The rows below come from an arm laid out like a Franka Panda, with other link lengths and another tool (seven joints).
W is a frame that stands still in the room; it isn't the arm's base.
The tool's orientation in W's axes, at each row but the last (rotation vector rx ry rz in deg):
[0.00 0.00 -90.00]
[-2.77 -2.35 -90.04]
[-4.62 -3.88 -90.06]
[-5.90 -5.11 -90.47]
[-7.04 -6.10 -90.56]
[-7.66 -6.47 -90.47]
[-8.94 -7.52 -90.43]
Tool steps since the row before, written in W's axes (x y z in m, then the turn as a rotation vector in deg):
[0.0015 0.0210 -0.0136 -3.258 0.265 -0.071]
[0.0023 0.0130 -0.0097 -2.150 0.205 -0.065]
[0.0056 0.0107 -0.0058 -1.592 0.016 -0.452]
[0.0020 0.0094 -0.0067 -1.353 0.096 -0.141]
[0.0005 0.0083 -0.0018 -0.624 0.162 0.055]
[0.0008 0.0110 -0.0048 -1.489 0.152 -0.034]
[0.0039 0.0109 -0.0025 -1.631 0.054 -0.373]
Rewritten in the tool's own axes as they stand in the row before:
[-0.0210 0.0015 -0.0136 -0.265 -3.258 -0.071]
[-0.0135 0.0023 -0.0089 -0.206 -2.150 -0.063]
[-0.0112 0.0056 -0.0047 -0.055 -1.588 -0.462]
[-0.0102 0.0020 -0.0055 -0.099 -1.353 -0.141]
[-0.0085 0.0004 -0.0006 -0.145 -0.627 0.071]
[-0.0116 0.0007 -0.0030 -0.140 -1.490 -0.031]
[-0.0112 0.0038 -0.0004 -0.103 -1.626 -0.384]

